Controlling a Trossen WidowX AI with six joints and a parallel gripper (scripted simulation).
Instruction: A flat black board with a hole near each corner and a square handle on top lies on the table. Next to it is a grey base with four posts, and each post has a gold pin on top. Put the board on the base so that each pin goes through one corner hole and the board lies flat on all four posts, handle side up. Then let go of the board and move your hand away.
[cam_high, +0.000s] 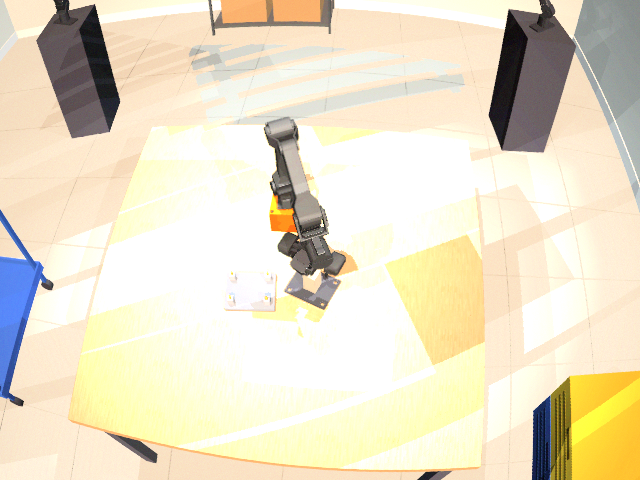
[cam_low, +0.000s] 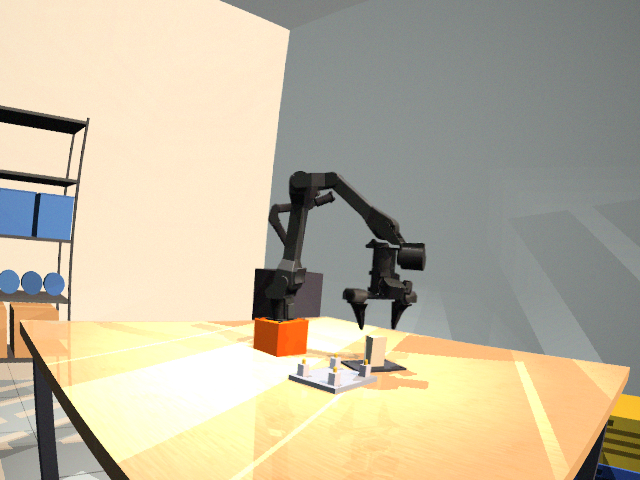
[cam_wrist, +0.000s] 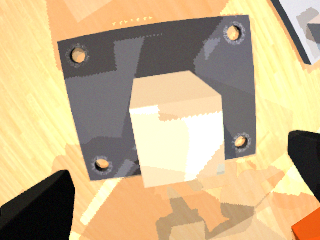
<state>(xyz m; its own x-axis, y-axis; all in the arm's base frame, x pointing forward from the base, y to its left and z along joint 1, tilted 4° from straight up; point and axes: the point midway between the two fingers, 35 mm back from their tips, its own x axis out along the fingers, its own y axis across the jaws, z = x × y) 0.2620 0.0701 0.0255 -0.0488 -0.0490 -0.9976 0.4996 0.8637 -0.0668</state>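
Right now my gripper tip is 8 cm above the black board. The rest, counted from my gripper tip: grey base: 1 cm ahead, 19 cm to the right, 9 cm below.
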